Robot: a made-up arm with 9 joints. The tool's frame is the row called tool. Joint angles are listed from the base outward.
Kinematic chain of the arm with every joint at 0, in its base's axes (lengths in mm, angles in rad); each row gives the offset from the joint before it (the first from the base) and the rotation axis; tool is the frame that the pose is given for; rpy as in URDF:
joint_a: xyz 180 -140 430 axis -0.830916 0.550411 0.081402
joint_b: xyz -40 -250 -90 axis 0.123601 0.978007 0.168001
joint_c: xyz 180 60 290 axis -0.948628 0.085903 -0.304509
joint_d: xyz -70 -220 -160 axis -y
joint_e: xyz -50 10 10 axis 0.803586 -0.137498 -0.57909
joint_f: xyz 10 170 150 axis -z
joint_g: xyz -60 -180 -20 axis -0.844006 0.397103 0.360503
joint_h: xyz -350 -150 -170 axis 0.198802 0.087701 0.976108
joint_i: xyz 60 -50 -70 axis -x
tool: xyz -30 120 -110 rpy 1.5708 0 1.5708
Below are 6 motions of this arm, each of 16 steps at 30 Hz.
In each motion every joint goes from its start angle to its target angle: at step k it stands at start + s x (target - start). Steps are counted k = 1, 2, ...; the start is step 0. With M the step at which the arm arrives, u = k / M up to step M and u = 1 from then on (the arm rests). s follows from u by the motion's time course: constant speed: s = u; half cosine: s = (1 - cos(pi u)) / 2; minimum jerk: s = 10 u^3 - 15 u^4 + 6 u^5.
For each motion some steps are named. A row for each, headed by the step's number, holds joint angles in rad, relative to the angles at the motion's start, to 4 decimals.
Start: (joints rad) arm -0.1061 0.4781 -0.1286 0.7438 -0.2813 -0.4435 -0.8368 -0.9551 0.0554
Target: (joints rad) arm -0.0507 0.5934 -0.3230 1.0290 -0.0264 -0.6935 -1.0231 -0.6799 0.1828
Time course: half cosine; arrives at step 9
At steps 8, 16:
8: 0.0537 0.1118 -0.1885 0.2766 0.2472 -0.2425 -0.1807 0.2669 0.1236
16: 0.0554 0.1153 -0.1944 0.2852 0.2549 -0.2500 -0.1863 0.2752 0.1274

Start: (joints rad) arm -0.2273 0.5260 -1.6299 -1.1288 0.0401 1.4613 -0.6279 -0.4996 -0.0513
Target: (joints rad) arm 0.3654 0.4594 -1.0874 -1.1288 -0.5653 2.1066 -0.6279 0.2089 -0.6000
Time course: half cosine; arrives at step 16
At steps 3, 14, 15, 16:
3: 0.0499 -0.0056 0.0457 0.0000 -0.0510 0.0544 0.0000 0.0597 -0.0462
14: 0.5701 -0.0641 0.5219 0.0000 -0.5824 0.6207 0.0000 0.6815 -0.5278
15: 0.5870 -0.0660 0.5373 0.0000 -0.5996 0.6391 0.0000 0.7017 -0.5434
16: 0.5927 -0.0666 0.5425 0.0000 -0.6054 0.6453 0.0000 0.7085 -0.5487

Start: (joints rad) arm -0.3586 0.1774 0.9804 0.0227 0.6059 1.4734 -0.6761 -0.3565 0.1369
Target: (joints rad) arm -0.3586 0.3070 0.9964 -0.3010 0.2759 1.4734 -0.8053 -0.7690 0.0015
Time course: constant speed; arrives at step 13
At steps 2, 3, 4, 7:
2: 0.0000 0.0199 0.0025 -0.0498 -0.0508 0.0000 -0.0199 -0.0635 -0.0208
3: 0.0000 0.0299 0.0037 -0.0747 -0.0762 0.0000 -0.0298 -0.0952 -0.0312
4: 0.0000 0.0399 0.0049 -0.0996 -0.1015 0.0000 -0.0398 -0.1269 -0.0417
7: 0.0000 0.0698 0.0086 -0.1743 -0.1777 0.0000 -0.0696 -0.2221 -0.0729

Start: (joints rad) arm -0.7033 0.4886 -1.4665 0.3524 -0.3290 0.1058 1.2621 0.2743 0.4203
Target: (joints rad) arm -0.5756 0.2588 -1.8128 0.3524 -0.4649 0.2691 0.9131 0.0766 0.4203
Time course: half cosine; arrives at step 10
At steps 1, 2, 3, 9, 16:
1: 0.0031 -0.0056 -0.0085 0.0000 -0.0033 0.0040 -0.0085 -0.0048 0.0000
2: 0.0122 -0.0219 -0.0331 0.0000 -0.0130 0.0156 -0.0333 -0.0189 0.0000
3: 0.0263 -0.0474 -0.0714 0.0000 -0.0280 0.0337 -0.0719 -0.0407 0.0000
9: 0.1246 -0.2242 -0.3378 0.0000 -0.1326 0.1593 -0.3405 -0.1929 0.0000
16: 0.1277 -0.2298 -0.3463 0.0000 -0.1359 0.1633 -0.3490 -0.1977 0.0000

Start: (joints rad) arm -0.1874 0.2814 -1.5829 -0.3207 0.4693 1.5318 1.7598 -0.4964 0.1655
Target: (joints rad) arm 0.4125 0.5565 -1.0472 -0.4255 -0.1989 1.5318 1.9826 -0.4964 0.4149
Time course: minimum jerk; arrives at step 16
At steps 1, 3, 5, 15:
1: 0.0013 0.0006 0.0012 -0.0002 -0.0015 0.0000 0.0005 0.0000 0.0006
3: 0.0293 0.0134 0.0261 -0.0051 -0.0326 0.0000 0.0109 0.0000 0.0122
5: 0.1080 0.0495 0.0964 -0.0189 -0.1203 0.0000 0.0401 0.0000 0.0449
15: 0.5986 0.2745 0.5345 -0.1046 -0.6667 0.0000 0.2223 0.0000 0.2488

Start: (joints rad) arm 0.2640 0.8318 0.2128 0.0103 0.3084 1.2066 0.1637 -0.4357 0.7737
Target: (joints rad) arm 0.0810 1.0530 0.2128 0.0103 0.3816 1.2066 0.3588 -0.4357 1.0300
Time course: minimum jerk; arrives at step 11
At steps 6, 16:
6: -0.1070 0.1293 0.0000 0.0000 0.0428 0.0000 0.1141 0.0000 0.1499
16: -0.1830 0.2212 0.0000 0.0000 0.0732 0.0000 0.1951 0.0000 0.2563

